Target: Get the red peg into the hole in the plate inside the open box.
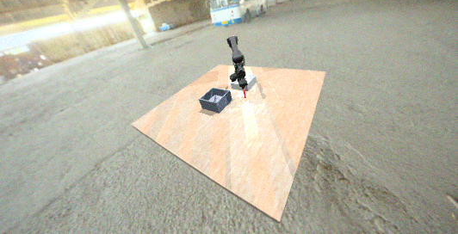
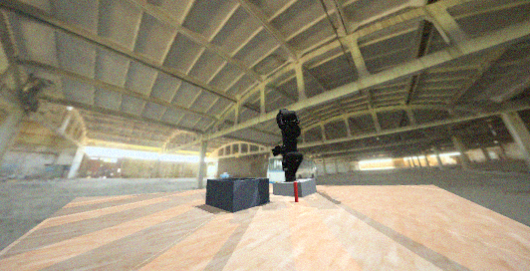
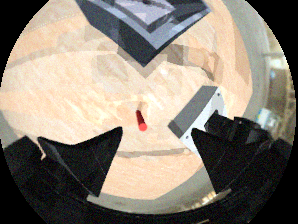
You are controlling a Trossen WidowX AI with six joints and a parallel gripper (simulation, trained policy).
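Now: the red peg 8 cm below my gripper tip and 2 cm to the left of it. Round my gripper tip: dark box 18 cm ahead, 15 cm to the right, 9 cm below; grey plate 18 cm ahead, 15 cm to the right, 7 cm below.
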